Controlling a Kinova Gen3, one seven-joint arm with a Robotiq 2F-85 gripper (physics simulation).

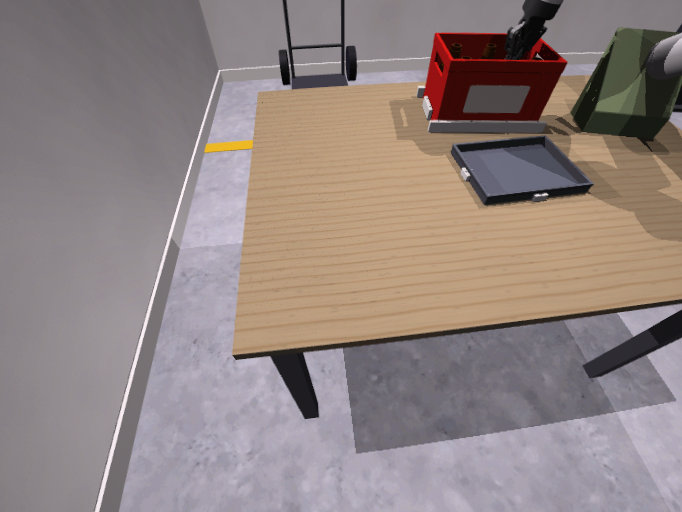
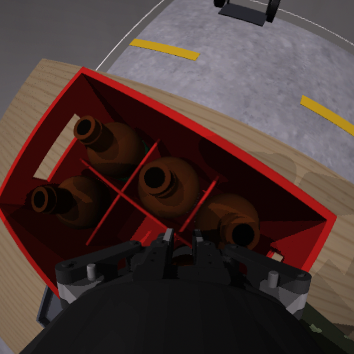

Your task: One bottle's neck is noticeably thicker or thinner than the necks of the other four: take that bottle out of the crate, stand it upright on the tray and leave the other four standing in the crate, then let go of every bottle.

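Places are measured from the arm's base along level axes (x ahead, y left, z up), in millimetres.
Pixels of known places: gripper, fingertip midpoint: (image 2: pixel 182 237); arm's base at its link origin: (image 1: pixel 665 59).
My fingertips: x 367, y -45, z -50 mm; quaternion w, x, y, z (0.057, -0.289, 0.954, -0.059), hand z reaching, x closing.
Note:
For each thing: its top centre in the pictures, then the offset to it from my fingertips. Level surfaces: height alone.
- red crate at its top centre: (image 2: pixel 114 218) (image 1: pixel 497 45) dx +50, dy +8, dz +55 mm
- fifth bottle at its top centre: (image 2: pixel 180 327) dx -40, dy +52, dz +43 mm
- dark grey tray at its top centre: (image 2: pixel 90 328) (image 1: pixel 519 162) dx +23, dy +279, dz -94 mm
- table at its surface level: dz -120 mm
The red crate (image 1: pixel 448 90) (image 2: pixel 210 137) holds brown bottles upright in its compartments: back left (image 1: pixel 456 50) (image 2: pixel 117 147), front left (image 1: pixel 466 57) (image 2: pixel 82 202), back middle (image 2: pixel 172 192) (image 1: pixel 489 50) and back right (image 2: pixel 225 215). A fifth bottle (image 2: pixel 185 259) shows in a small part beneath the fingers at the front right. The angles make neck widths hard to compare. My gripper (image 1: pixel 513 54) (image 2: pixel 182 237) points down into the crate's right part. Its fingers are partly open around the fifth bottle's top, not gripping it. The dark grey tray (image 1: pixel 512 196) (image 2: pixel 45 307) holds no bottle.
Grey strips (image 1: pixel 484 127) border the crate's base. The tray lies in front of the crate, with small white clips on its edges. A green faceted block (image 1: pixel 619 104) stands to the right. A hand truck (image 1: pixel 319 81) (image 2: pixel 242 15) stands behind the table (image 1: pixel 358 236).

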